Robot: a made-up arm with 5 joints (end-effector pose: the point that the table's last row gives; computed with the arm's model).
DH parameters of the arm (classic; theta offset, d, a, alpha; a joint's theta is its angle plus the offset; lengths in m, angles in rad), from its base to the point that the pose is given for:
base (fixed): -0.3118 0 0.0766 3.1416
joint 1: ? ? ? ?
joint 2: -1.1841 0 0.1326 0
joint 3: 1.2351 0 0.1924 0
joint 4: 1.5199 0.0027 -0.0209 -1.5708
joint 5: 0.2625 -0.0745 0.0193 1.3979
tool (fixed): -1.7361 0.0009 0 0
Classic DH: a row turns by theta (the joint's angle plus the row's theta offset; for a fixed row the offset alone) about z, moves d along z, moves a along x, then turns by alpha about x.
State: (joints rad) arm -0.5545 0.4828 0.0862 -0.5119 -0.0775
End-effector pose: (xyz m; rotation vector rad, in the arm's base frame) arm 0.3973 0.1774 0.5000 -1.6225 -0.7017 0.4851
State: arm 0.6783 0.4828 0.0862 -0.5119 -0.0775
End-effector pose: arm 0.3701 -0.2629 0.5000 -1.7229 0.3640 -0.4154
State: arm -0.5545 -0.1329 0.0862 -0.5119 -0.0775
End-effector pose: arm 0.3596 0.1541 0.6971 -1.4438 -1.1059 -0.0675
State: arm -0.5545 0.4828 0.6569 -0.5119 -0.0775
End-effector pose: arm 0.3137 0.1257 0.3933 -1.6879 -0.2712 0.9803
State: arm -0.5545 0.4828 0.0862 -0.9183 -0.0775
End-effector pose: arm 0.3930 0.1748 0.5296 -1.5167 -0.9760 0.1217
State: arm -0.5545 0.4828 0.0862 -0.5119 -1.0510
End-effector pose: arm 0.3887 0.1921 0.5061 -0.6953 -0.3799 0.4587
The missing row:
joint 1: -0.3118 -0.5287 0.0494 1.5708
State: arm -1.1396 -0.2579 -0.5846 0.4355 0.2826
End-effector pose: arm 0.1910 0.2176 0.8301 -1.4809 -1.5655 0.3201
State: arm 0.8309 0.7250 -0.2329 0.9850 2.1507
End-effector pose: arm 0.3174 -0.3074 0.4173 -2.0481 -0.0991 2.2874
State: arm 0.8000 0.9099 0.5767 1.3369 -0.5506
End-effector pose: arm 0.1586 -0.0987 0.3466 0.4980 1.8598 1.0837
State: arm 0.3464 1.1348 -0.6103 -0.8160 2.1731
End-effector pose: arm 0.4497 -0.1707 0.4854 2.2529 -0.4485 -0.1290
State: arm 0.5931 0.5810 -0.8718 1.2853 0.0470
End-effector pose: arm 0.3932 -0.2422 0.5885 -1.3732 0.8421 0.4815
